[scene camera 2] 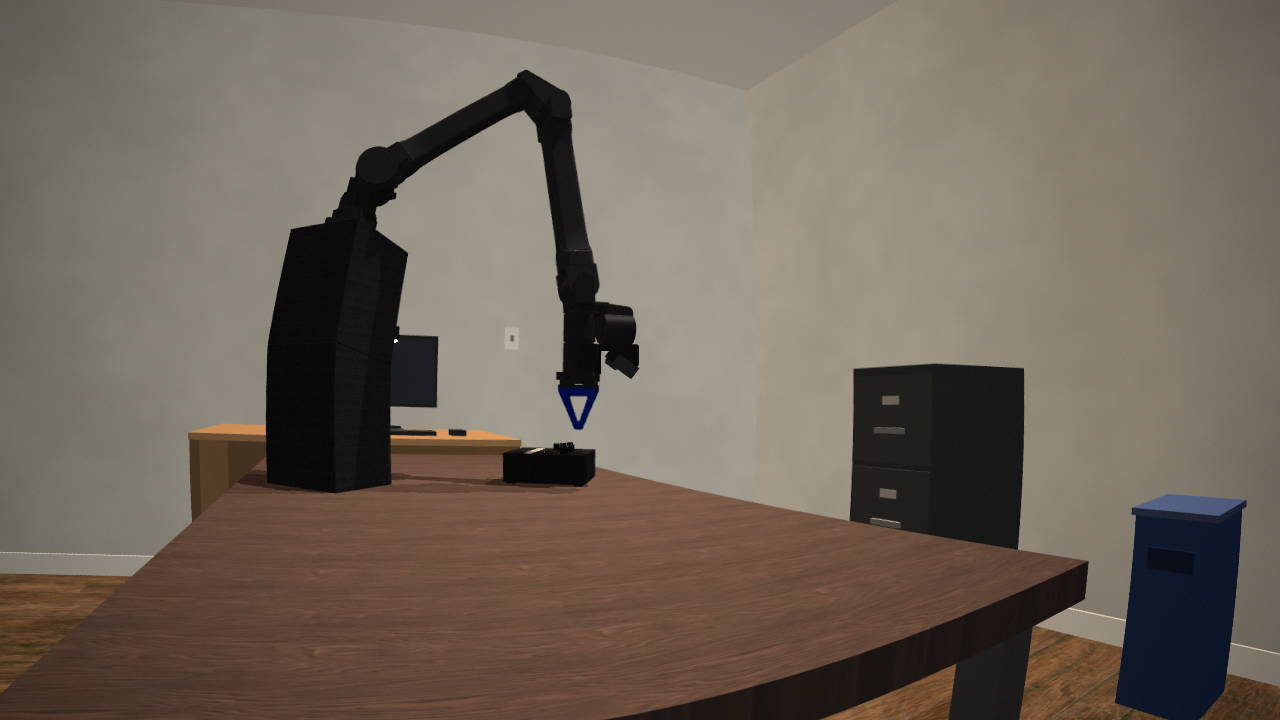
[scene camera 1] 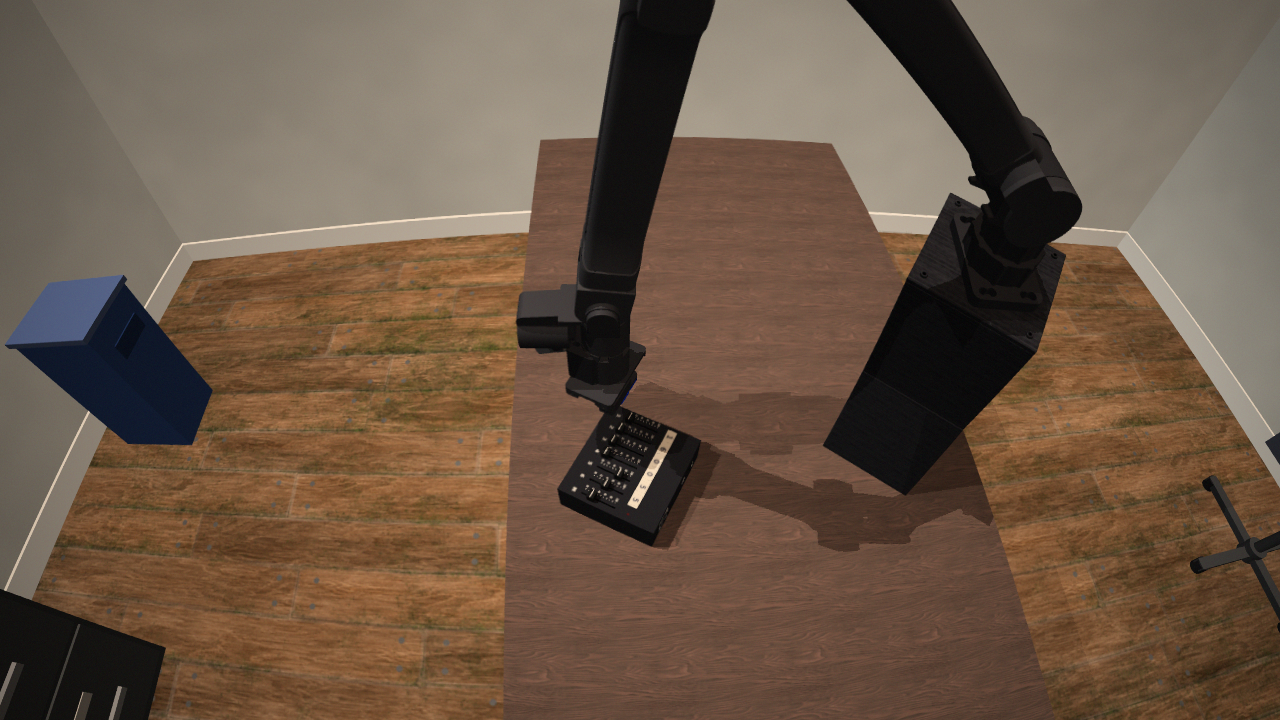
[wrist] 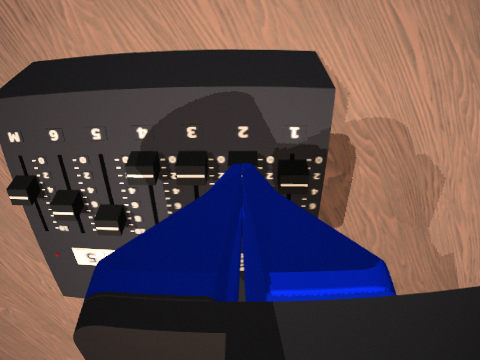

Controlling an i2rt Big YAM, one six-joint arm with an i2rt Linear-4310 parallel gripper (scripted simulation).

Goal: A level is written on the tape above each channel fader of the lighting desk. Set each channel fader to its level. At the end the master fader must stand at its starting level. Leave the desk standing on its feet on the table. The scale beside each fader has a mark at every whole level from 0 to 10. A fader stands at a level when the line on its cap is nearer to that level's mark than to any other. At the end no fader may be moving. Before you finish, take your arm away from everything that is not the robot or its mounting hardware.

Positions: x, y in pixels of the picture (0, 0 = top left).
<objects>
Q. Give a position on a fader 6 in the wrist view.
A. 66, 205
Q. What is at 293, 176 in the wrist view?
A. A fader 1.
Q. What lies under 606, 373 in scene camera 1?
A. The gripper.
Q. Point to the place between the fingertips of the gripper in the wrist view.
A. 242, 179
</objects>
